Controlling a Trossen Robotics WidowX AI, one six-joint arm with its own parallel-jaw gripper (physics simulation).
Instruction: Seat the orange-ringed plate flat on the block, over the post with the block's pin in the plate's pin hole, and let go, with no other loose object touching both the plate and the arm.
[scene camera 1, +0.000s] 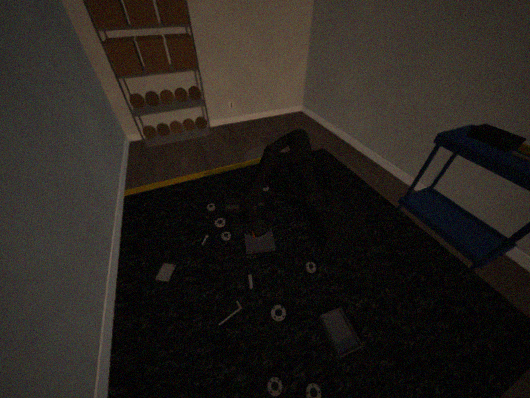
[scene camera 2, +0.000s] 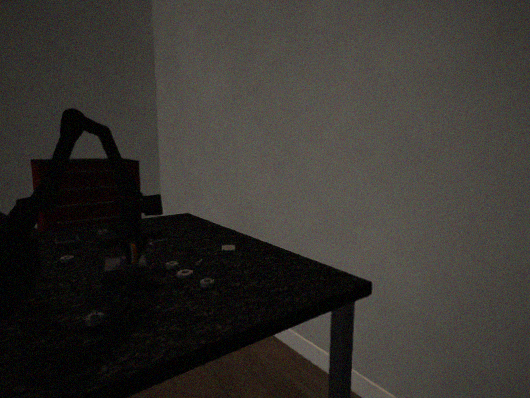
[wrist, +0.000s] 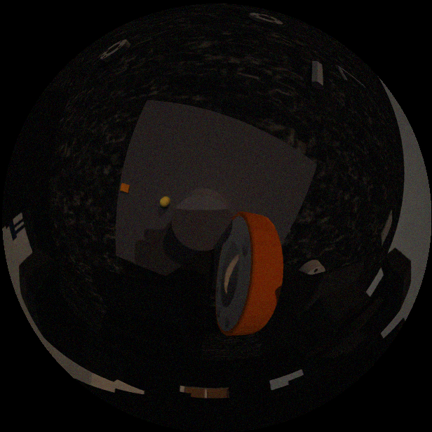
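Seen in the pictures: gripper, between the fingertips: (scene camera 1: 253, 234) (scene camera 2: 133, 263); arm's base, origin of its link: (scene camera 1: 331, 210) (scene camera 2: 15, 226).
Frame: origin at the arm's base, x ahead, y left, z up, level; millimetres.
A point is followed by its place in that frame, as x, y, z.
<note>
The grey block (scene camera 1: 261, 245) @[275, -85, -144] (scene camera 2: 113, 264) @[227, -118, -144] (wrist: 225, 145) lies on the table, with an orange square mark (wrist: 124, 188). Its yellow pin (wrist: 165, 201) is uncovered. The broad round post (wrist: 202, 222) rises beside the pin. The orange-ringed plate (scene camera 1: 254, 234) (scene camera 2: 133, 252) @[269, -177, -99] (wrist: 265, 275) stands steeply on edge close beside the post, its grey face turned towards the post; it is not flat. My gripper (scene camera 1: 254, 223) (scene camera 2: 132, 241) is low, directly above and near the plate, with fingers nearly together and nothing gripped. Darkness hides the fingertips and any contact with the plate.
Loose pale ring plates (scene camera 1: 226, 236) (scene camera 2: 184, 273) lie near the block; another lies on its other side (scene camera 1: 311, 267) @[154, 97, -153]. A short bar (scene camera 1: 251, 281) @[382, 27, -155] (wrist: 317, 73), an L-shaped key (scene camera 1: 231, 314) @[493, 92, -161], a pale box (scene camera 1: 165, 272) @[656, -178, -162] (scene camera 2: 228, 248) @[645, -194, -162] and a grey tray (scene camera 1: 341, 331) @[208, 318, -165] are also on the table.
</note>
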